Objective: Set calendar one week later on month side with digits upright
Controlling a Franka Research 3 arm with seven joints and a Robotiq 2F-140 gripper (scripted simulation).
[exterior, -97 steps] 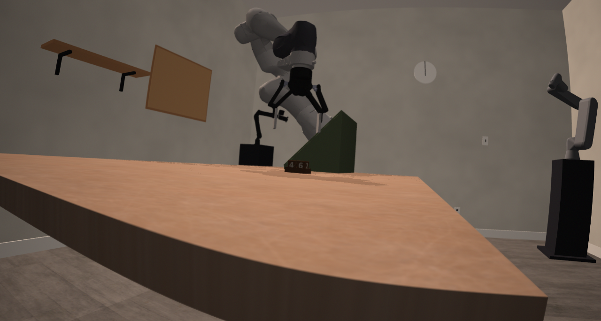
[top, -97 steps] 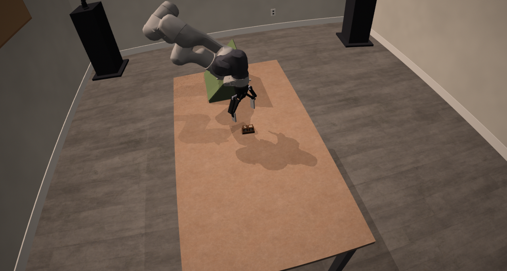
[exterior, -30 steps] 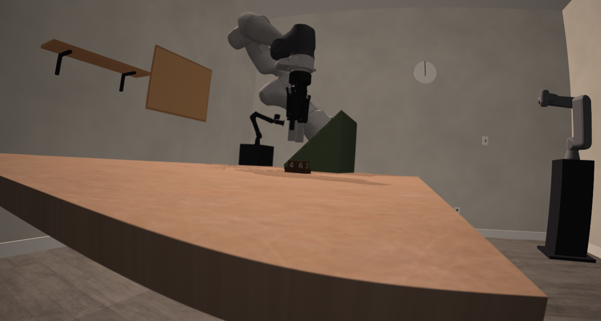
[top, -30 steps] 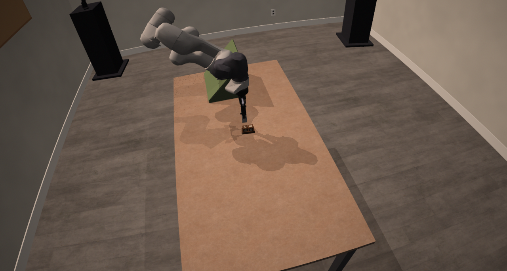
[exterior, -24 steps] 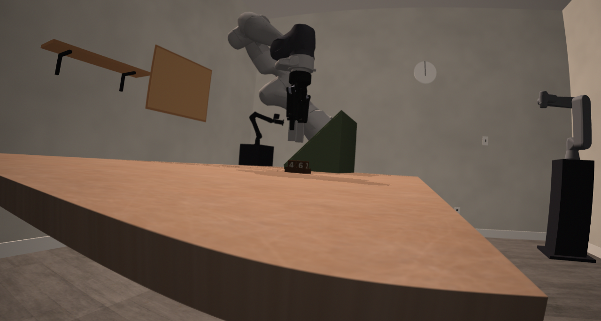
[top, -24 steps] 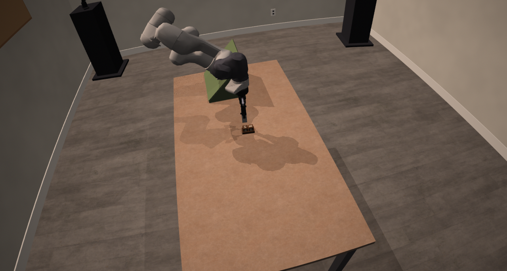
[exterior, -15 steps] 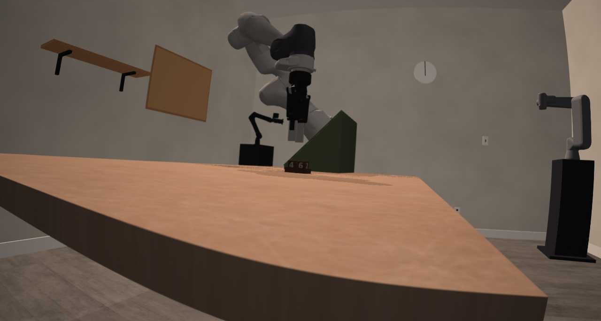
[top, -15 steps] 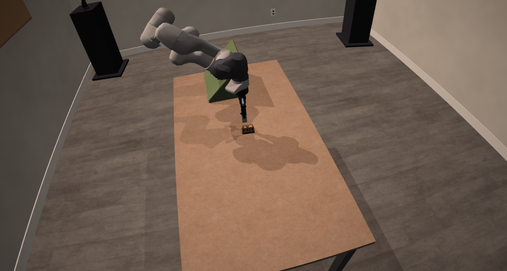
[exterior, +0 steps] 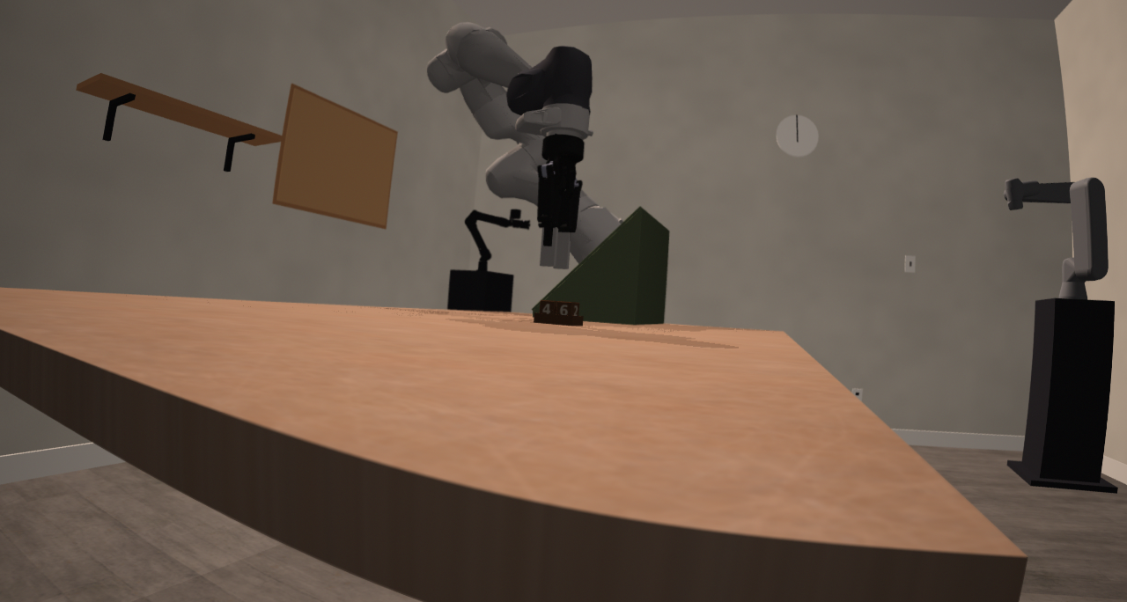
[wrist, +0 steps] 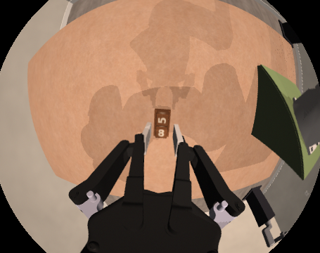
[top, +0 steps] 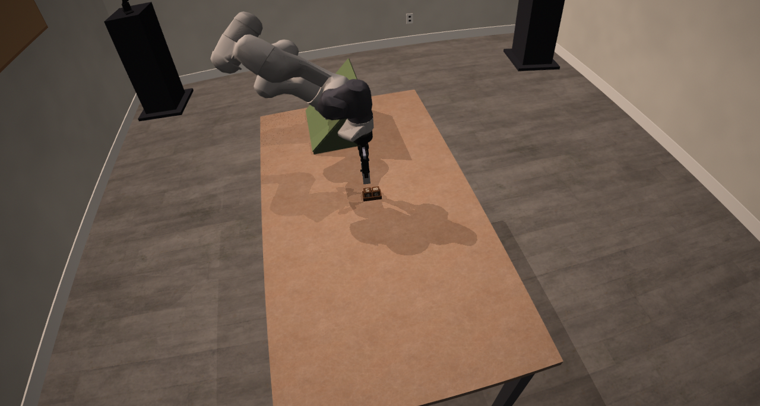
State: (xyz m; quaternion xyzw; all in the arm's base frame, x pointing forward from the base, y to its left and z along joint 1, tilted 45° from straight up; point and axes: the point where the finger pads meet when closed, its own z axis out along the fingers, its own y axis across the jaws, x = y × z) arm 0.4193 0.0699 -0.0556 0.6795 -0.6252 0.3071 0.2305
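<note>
Now: hand 2 cm to the right of the brown calendar tray and 12 cm above it.
</note>
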